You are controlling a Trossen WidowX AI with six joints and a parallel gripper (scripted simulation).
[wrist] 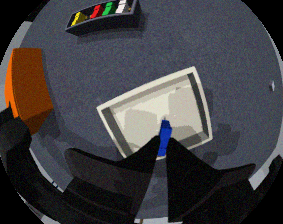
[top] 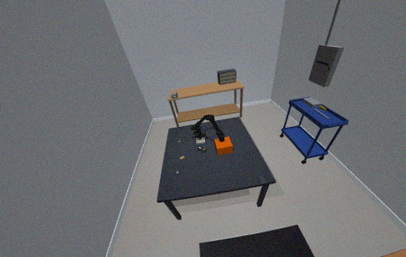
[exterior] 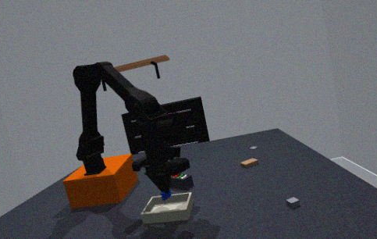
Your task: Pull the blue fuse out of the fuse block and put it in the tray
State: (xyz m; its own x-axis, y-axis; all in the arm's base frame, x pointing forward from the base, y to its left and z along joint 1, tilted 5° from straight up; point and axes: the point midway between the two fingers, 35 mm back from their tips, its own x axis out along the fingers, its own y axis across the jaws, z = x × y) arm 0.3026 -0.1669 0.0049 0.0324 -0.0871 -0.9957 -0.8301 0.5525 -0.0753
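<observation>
My gripper tip is 10 mm above the blue fuse. Also, from my gripper tip: small disc 330 mm ahead, 500 mm to the left, 60 mm below; then cream tray 60 mm below; then grey cube 330 mm ahead, 60 mm to the right, 60 mm below.
</observation>
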